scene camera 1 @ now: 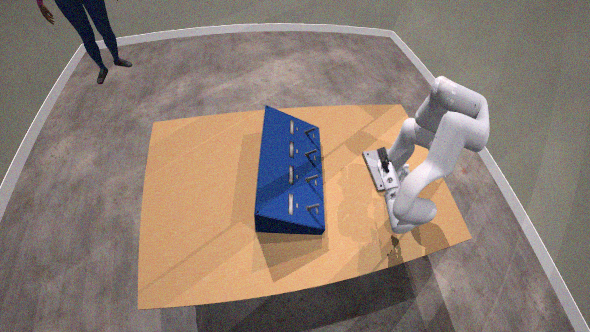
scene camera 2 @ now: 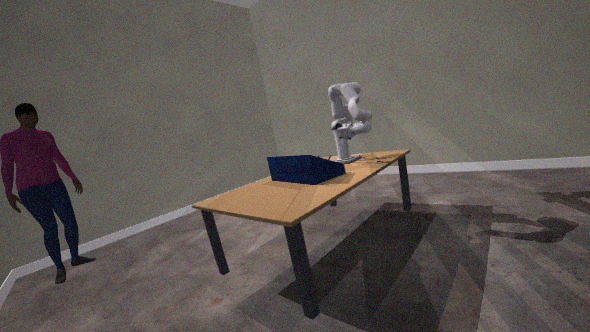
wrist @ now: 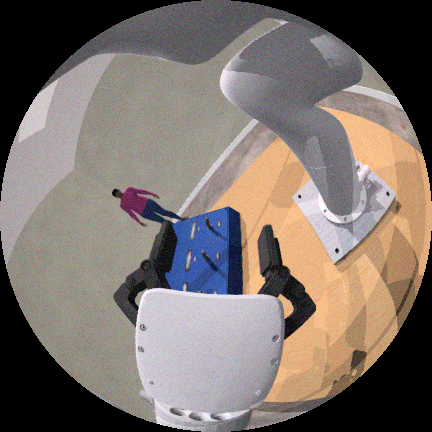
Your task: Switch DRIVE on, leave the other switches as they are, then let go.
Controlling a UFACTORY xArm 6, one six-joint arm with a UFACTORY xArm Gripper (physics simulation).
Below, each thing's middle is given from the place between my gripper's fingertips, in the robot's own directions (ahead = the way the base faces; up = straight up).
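There is the blue switch panel [scene camera 1: 283, 193], and my hand is 17 cm above it. My hand is also 8 cm to the left of the panel, and 32 cm short of it.
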